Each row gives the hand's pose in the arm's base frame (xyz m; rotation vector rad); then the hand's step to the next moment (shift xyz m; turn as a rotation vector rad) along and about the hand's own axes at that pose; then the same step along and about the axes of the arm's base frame.
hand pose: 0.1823 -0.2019 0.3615 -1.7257 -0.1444 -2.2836
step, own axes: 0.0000 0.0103 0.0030 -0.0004 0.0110 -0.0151
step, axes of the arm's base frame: 0.0056 -0.0091 0.0000 -0.0109 -0.0141 -0.0056
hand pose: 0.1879 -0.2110 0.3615 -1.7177 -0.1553 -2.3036
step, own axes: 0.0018 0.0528 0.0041 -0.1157 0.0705 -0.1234
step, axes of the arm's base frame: 0.0177 -0.0499 -0.0008 -0.0643 -0.0805 -0.1516
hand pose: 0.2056 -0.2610 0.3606 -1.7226 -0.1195 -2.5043
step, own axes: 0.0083 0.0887 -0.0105 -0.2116 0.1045 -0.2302
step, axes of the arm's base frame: -0.0015 -0.0896 0.0047 -0.1248 -0.1235 -0.2790
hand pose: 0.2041 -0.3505 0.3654 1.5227 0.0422 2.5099
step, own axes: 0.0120 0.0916 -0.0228 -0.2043 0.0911 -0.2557
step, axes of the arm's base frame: -0.0401 -0.0855 0.0118 -0.1484 -0.1070 -0.2863
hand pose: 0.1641 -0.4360 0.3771 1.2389 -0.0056 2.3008
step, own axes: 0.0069 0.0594 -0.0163 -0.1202 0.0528 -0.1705
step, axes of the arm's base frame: -0.0422 -0.0443 0.0099 -0.1025 -0.0574 -0.1803
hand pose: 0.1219 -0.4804 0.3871 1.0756 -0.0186 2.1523
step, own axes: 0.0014 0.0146 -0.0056 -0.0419 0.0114 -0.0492
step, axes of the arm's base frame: -0.0133 -0.0082 0.0015 -0.0244 -0.0180 -0.0582
